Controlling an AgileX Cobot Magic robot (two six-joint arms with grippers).
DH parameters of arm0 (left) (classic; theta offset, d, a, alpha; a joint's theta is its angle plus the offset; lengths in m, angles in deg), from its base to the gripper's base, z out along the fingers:
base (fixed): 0 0 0 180
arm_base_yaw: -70.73 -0.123 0 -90
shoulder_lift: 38.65 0 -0.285 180
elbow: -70.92 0 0.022 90
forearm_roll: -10.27 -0.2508 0 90
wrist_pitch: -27.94 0 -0.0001 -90
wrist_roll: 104.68 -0.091 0 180
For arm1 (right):
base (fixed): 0 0 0 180
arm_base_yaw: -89.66 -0.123 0 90
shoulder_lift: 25.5 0 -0.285 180
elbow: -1.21 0 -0.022 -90
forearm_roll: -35.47 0.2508 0 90
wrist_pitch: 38.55 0 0.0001 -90
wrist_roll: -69.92 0.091 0 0
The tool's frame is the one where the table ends.
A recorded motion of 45 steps. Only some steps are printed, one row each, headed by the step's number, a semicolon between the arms.
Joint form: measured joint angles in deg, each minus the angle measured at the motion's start. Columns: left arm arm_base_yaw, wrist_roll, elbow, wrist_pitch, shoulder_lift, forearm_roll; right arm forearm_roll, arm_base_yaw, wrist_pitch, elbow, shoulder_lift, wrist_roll.
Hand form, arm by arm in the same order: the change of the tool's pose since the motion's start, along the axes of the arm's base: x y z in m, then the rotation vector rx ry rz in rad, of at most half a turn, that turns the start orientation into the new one. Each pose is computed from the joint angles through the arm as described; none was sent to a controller.
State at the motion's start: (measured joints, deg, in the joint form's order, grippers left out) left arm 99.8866 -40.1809 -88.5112 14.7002 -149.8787 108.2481; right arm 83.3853 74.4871 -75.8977 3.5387 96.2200 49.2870
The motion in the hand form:
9: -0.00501 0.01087 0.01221 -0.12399 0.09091 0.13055; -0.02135 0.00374 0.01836 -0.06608 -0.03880 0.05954
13: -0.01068 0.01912 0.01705 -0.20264 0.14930 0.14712; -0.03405 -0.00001 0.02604 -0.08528 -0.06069 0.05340
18: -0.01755 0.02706 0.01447 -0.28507 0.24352 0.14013; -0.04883 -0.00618 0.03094 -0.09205 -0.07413 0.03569
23: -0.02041 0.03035 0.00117 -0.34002 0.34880 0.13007; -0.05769 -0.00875 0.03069 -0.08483 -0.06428 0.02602
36: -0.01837 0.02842 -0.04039 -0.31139 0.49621 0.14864; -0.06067 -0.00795 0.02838 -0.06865 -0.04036 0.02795
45: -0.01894 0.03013 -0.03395 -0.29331 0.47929 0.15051; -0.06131 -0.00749 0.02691 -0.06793 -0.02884 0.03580
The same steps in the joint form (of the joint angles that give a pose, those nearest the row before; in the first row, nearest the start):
9: -1.29 11.61 1.75 -0.71 3.18 -0.64; -5.94 -1.85 -0.20 -3.04 -5.06 1.84
13: -3.05 16.24 3.50 -4.80 5.06 -1.36; -7.48 -2.20 1.15 -6.15 -8.37 2.60
18: -5.32 20.91 5.61 -11.21 5.82 -2.44; -7.71 -2.20 2.77 -10.20 -11.96 2.83
23: -6.98 23.58 6.90 -16.85 4.00 -2.53; -6.88 -2.20 3.17 -12.59 -13.62 2.75
36: -7.33 26.04 7.05 -19.04 -3.06 -3.84; -5.53 -2.20 2.36 -13.21 -13.68 2.42
45: -7.33 27.96 6.94 -17.95 -1.69 -6.35; -5.45 -2.21 1.71 -13.22 -13.49 2.32

